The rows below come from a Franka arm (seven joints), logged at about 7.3 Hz.
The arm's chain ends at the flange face. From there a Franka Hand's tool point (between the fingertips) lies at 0.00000 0.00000 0.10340 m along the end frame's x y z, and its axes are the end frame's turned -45 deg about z.
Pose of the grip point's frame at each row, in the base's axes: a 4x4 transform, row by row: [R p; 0 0 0 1], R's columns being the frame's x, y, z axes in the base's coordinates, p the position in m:
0.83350 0.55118 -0.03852 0.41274; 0.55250 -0.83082 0.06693 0.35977; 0.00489 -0.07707 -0.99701 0.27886; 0 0 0 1
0.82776 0.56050 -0.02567 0.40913; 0.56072 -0.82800 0.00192 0.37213; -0.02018 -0.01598 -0.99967 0.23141; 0 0 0 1
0.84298 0.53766 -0.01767 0.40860; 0.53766 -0.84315 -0.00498 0.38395; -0.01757 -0.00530 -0.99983 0.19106; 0 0 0 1
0.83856 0.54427 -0.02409 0.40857; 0.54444 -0.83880 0.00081 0.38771; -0.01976 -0.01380 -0.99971 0.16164; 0 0 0 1
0.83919 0.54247 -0.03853 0.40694; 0.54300 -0.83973 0.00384 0.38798; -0.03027 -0.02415 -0.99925 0.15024; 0 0 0 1
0.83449 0.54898 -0.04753 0.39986; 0.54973 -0.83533 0.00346 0.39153; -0.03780 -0.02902 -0.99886 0.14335; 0 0 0 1
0.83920 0.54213 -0.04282 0.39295; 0.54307 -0.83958 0.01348 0.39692; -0.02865 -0.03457 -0.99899 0.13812; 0 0 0 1
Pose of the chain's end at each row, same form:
0.97912 -0.19963 -0.03852 0.41672; -0.19680 -0.97815 0.06693 0.35285; -0.05104 -0.05795 -0.99701 0.38195; 0 0 0 1
0.98165 -0.18898 -0.02567 0.41178; -0.18900 -0.98197 0.00192 0.37193; -0.02557 0.00297 -0.99967 0.33478; 0 0 0 1
0.97626 -0.21589 -0.01767 0.41043; -0.21601 -0.97638 -0.00498 0.38446; -0.01617 0.00868 -0.99983 0.29444; 0 0 0 1
0.97781 -0.20809 -0.02409 0.41106; -0.20814 -0.97810 0.00081 0.38763; -0.02373 0.00421 -0.99971 0.26501; 0 0 0 1
0.97698 -0.20981 -0.03853 0.41092; -0.20982 -0.97774 0.00384 0.38758; -0.03848 0.00433 -0.99925 0.25356; 0 0 0 1
0.97826 -0.20189 -0.04753 0.40477; -0.20195 -0.97939 0.00346 0.39117; -0.04725 0.00621 -0.99886 0.24663; 0 0 0 1
0.97675 -0.21006 -0.04282 0.39738; -0.20966 -0.97768 0.01348 0.39553; -0.04470 -0.00419 -0.99899 0.24142; 0 0 0 1

